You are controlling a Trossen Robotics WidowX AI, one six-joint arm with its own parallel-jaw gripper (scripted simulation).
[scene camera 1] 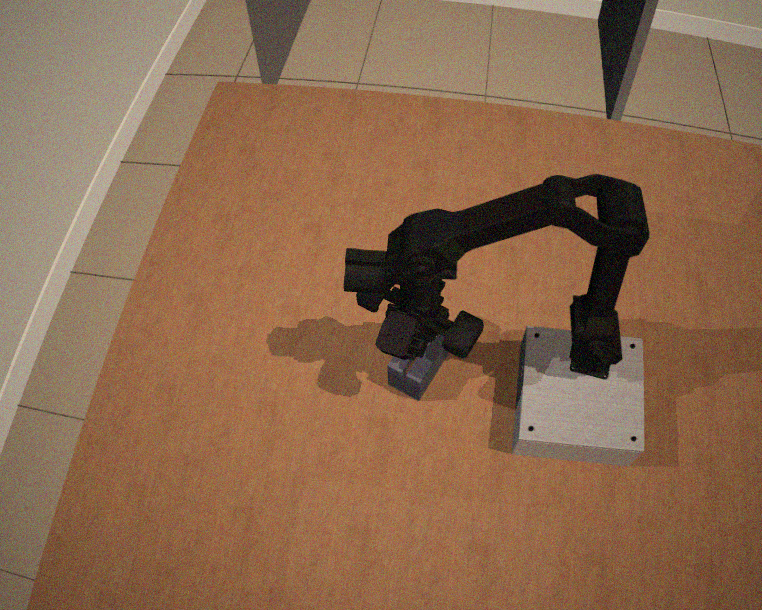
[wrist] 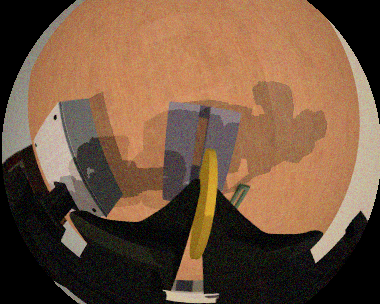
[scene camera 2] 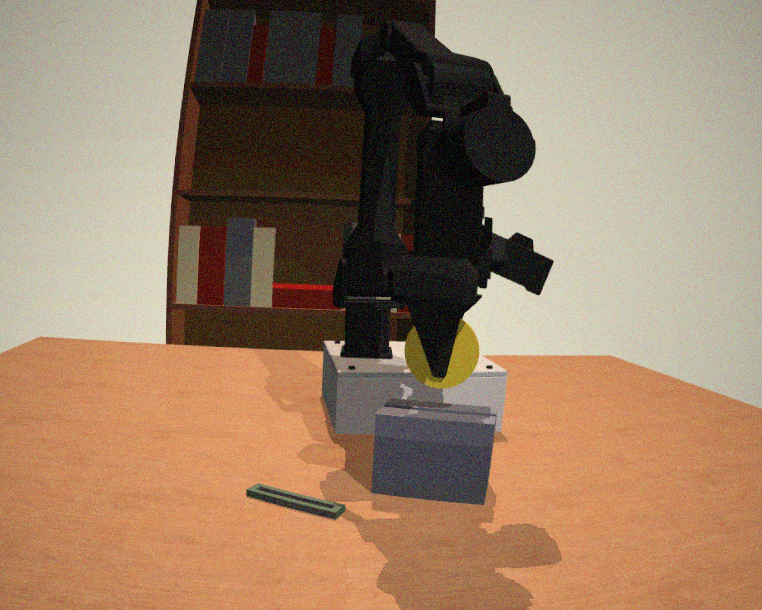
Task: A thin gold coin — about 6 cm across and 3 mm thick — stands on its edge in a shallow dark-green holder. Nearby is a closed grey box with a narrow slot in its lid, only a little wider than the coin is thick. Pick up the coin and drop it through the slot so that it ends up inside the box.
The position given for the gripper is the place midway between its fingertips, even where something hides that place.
The gripper [scene camera 2: 439,376] holds a gold coin [scene camera 2: 465,354].
The gold coin also shows in the wrist view [wrist: 201,226]. The gripper shows as well in scene camera 1 [scene camera 1: 418,338] and in the wrist view [wrist: 201,184]. Scene camera 1 does not show the gold coin, which is hidden by the gripper.
